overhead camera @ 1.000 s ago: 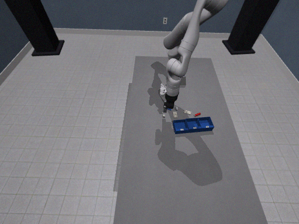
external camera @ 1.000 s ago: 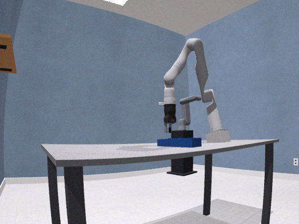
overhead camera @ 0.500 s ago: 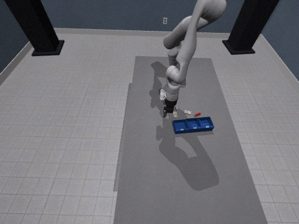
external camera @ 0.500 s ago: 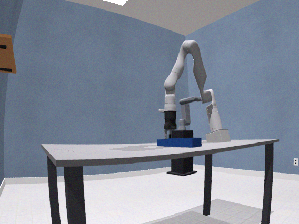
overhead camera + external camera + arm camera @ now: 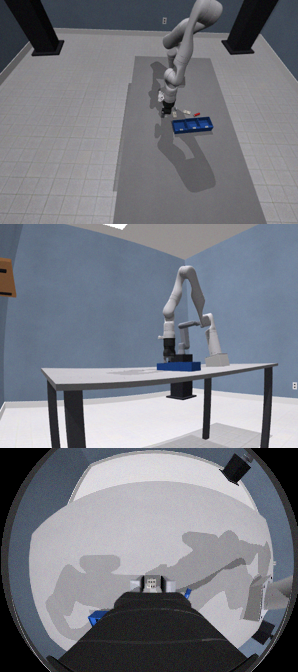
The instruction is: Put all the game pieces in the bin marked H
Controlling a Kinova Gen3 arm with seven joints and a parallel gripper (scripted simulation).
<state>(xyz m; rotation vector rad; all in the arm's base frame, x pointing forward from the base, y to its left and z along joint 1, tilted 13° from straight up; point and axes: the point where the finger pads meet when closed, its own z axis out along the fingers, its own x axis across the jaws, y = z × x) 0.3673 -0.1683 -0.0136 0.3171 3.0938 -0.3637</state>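
Now: hand 20 mm above the die. From my hand the other things lie so: blue piece (60 mm behind, 50 mm to the left, 30 mm below); blue three-compartment bin (110 mm ahead, 180 mm to the left, 10 mm below); grey-white piece (50 mm behind, 110 mm to the left, 20 mm below).
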